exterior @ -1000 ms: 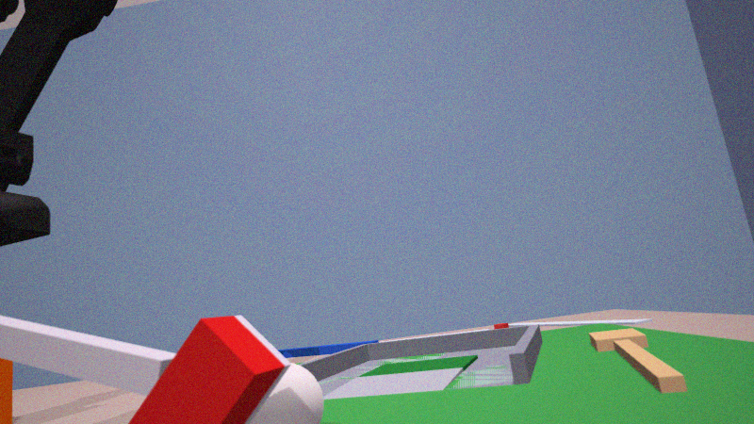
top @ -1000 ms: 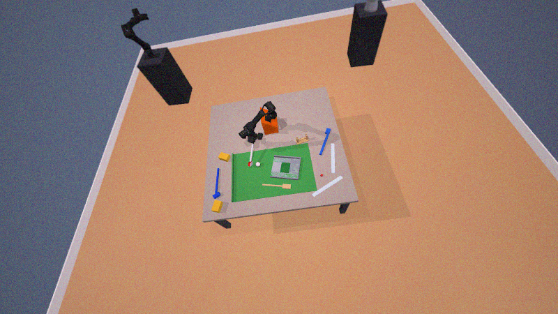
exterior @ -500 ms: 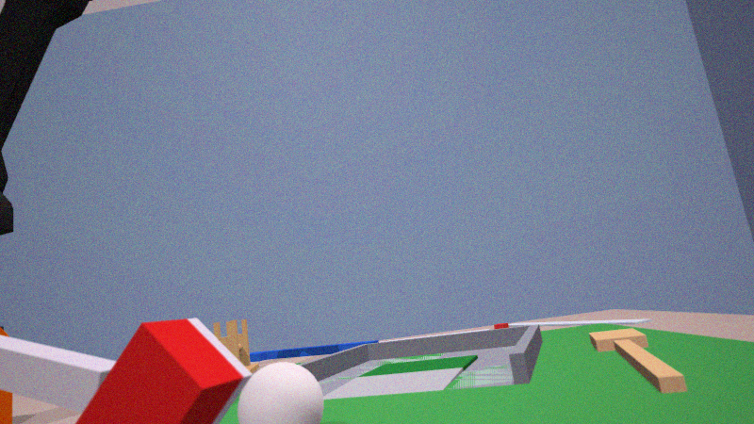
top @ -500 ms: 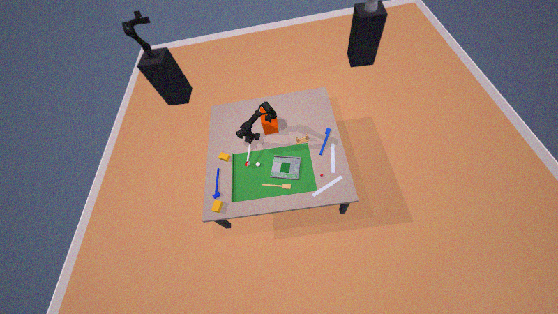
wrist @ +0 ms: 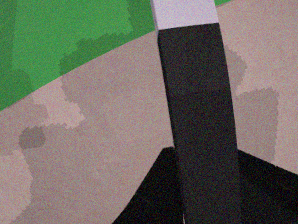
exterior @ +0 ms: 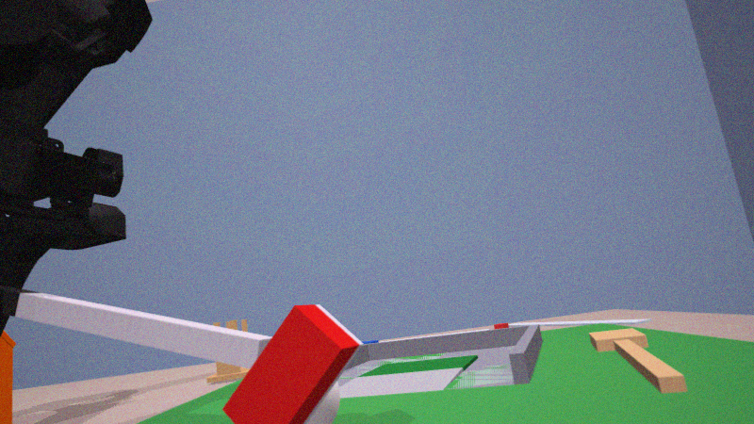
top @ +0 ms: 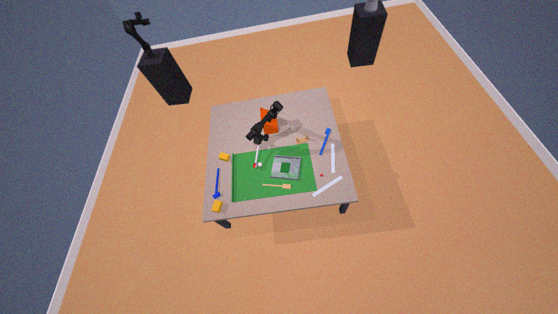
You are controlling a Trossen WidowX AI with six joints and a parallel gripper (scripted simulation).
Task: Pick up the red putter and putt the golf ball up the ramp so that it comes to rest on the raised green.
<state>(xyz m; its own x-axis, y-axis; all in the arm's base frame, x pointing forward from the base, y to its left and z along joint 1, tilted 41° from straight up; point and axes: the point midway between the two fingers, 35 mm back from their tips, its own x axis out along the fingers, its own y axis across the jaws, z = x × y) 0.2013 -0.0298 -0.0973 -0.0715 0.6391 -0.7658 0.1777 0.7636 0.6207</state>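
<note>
The red putter is 12 cm ahead of my gripper tip and 2 cm to the right of it. From my gripper tip the other things lie so: wooden stand (39 cm to the left, 4 cm below, 2 cm behind); then white golf ball (21 cm ahead, 5 cm below, 1 cm to the right).
</note>
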